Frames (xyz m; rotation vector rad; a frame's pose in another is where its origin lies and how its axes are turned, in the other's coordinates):
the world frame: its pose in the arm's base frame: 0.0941 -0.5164 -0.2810 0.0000 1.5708 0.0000
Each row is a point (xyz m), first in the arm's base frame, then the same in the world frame.
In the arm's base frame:
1: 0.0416 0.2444 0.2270
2: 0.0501 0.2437 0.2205
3: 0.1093 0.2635 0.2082
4: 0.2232 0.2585 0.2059
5: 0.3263 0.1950 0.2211
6: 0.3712 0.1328 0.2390
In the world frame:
1: -0.5080 0.7608 -0.0525
2: -0.5015 0.7601 -0.0440
3: -0.4892 0.7799 0.0152
4: -0.4869 0.7749 0.1291
5: -0.5021 0.7114 0.2322
6: -0.5200 0.6492 0.2771

